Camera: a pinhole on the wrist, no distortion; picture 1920 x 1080 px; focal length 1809.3 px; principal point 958.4 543.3 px. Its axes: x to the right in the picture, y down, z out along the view. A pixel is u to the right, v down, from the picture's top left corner.
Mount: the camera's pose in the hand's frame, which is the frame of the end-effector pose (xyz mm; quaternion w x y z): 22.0 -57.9 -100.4 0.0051 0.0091 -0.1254 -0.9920
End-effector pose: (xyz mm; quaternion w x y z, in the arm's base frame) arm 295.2 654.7 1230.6 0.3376 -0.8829 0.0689 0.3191
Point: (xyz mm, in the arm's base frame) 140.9 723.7 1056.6
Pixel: 1079.2 191.9
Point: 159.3 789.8 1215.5
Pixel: 1667.0 934.4
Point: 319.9 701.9 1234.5
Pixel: 933.7 822.4
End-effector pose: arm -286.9 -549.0 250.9 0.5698 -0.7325 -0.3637 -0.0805
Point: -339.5 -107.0 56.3
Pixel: 827.8 574.0
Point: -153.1 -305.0 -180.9
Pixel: outside the picture
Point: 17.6 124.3 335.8
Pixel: outside the picture
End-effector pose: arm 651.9 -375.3 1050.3 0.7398 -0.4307 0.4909 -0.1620
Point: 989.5 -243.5 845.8
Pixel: 269.9 77.9
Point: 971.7 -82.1 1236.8
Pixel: 1523.3 931.5
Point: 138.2 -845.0 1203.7
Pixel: behind the camera
